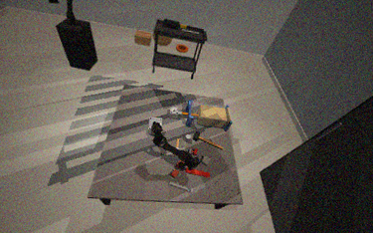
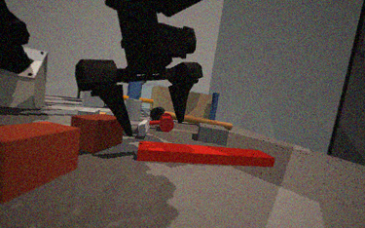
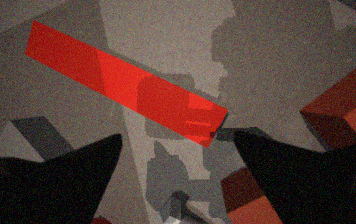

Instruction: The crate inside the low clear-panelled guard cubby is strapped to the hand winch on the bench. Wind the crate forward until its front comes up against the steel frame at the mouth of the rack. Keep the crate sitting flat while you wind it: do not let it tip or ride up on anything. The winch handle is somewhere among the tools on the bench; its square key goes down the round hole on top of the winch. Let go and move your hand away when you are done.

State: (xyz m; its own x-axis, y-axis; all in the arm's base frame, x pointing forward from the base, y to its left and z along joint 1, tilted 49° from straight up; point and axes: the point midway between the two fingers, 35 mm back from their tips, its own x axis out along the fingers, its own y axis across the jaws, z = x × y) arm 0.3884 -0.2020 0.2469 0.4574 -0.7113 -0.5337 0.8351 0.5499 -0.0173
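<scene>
The winch handle is 15 cm to the left of my gripper tip and 2 cm below it. From my gripper tip the other things lie so: red knob 18 cm to the left, 3 cm ahead, 2 cm below; then grey block 16 cm ahead, 11 cm to the left, 2 cm below; then flat red bar 9 cm ahead, 3 cm below, 2 cm to the right.
</scene>
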